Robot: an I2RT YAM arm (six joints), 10 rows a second.
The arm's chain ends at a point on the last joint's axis. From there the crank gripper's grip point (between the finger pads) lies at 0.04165 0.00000 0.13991 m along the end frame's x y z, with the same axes.
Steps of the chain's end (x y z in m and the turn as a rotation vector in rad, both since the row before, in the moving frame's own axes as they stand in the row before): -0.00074, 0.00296, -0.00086, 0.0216, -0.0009, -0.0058; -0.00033, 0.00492, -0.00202, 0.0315, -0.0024, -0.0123; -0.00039, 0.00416, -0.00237, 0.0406, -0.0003, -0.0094; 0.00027, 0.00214, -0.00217, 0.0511, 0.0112, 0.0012; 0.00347, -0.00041, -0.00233, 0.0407, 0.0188, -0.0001; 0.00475, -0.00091, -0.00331, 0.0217, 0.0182, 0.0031; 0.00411, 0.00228, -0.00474, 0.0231, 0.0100, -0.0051; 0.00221, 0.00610, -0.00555, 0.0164, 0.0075, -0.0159
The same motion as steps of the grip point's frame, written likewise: -0.00088, -0.00030, -0.00086, 0.0216, -0.0009, -0.0058; -0.00070, 0.00000, -0.00200, 0.0315, -0.0024, -0.0123; -0.00046, -0.00191, -0.00248, 0.0406, -0.0003, -0.0094; 0.00184, -0.00494, -0.00283, 0.0511, 0.0112, 0.0012; 0.00609, -0.00609, -0.00325, 0.0407, 0.0188, -0.0001; 0.00729, -0.00380, -0.00412, 0.0217, 0.0182, 0.0031; 0.00550, -0.00116, -0.00520, 0.0231, 0.0100, -0.0051; 0.00323, 0.00314, -0.00589, 0.0164, 0.0075, -0.0159
